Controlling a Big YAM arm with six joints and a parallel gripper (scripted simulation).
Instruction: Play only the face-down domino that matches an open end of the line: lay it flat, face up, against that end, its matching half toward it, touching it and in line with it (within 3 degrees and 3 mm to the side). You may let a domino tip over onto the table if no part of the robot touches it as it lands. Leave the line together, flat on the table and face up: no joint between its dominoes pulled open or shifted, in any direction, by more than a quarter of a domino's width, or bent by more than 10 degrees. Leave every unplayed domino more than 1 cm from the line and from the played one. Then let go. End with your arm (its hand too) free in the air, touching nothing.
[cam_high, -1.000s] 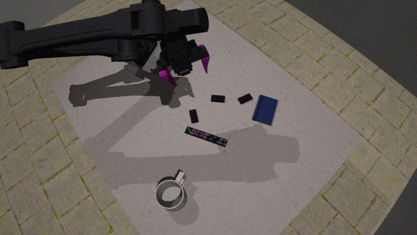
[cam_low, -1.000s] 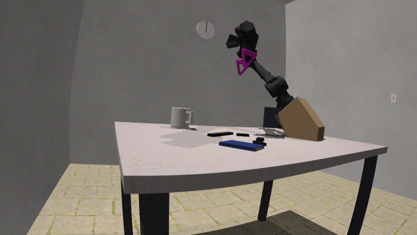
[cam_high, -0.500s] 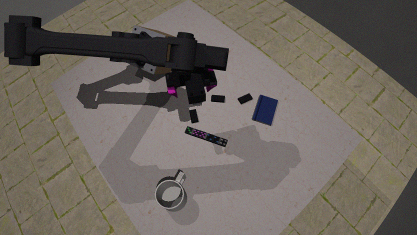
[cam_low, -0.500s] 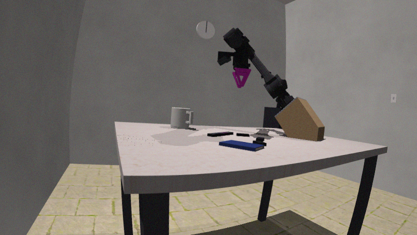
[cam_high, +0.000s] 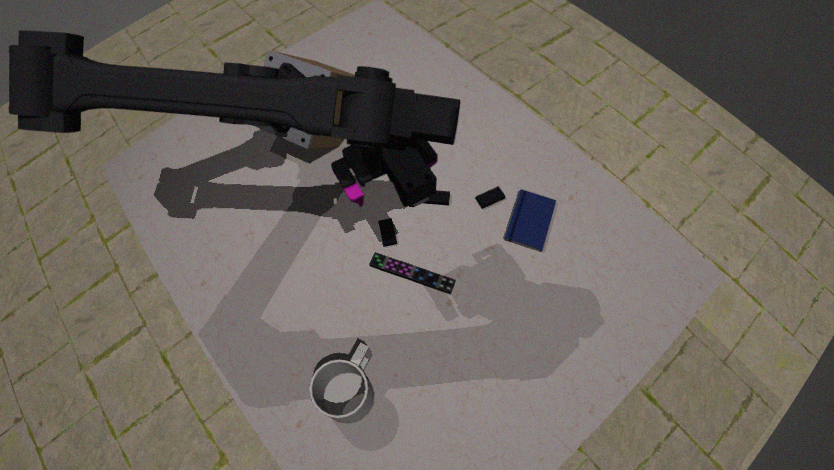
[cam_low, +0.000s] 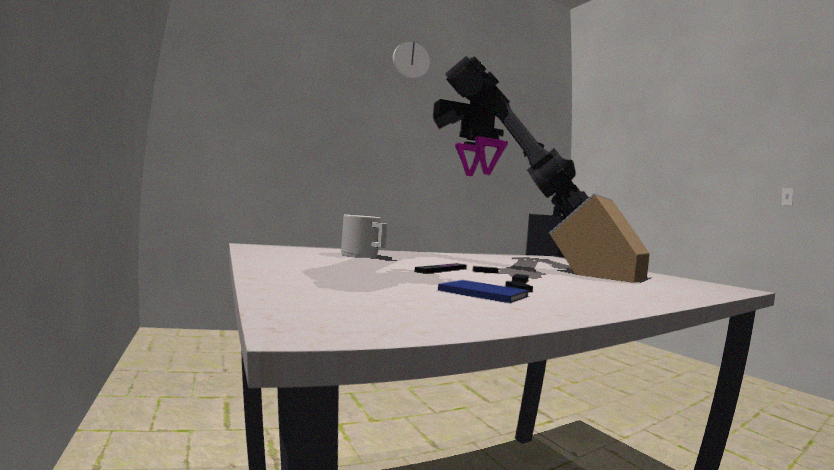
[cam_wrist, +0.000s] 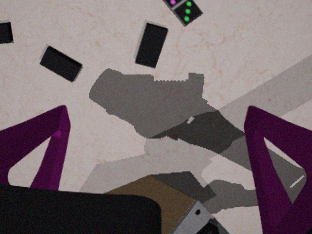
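Now: the domino 210 mm to the left of my hand, 210 mm below it and 70 mm ahead of it. Round my hand: blue book: 220 mm to the left, 210 mm below, 160 mm ahead; mug: 260 mm to the right, 170 mm below, 130 mm ahead.
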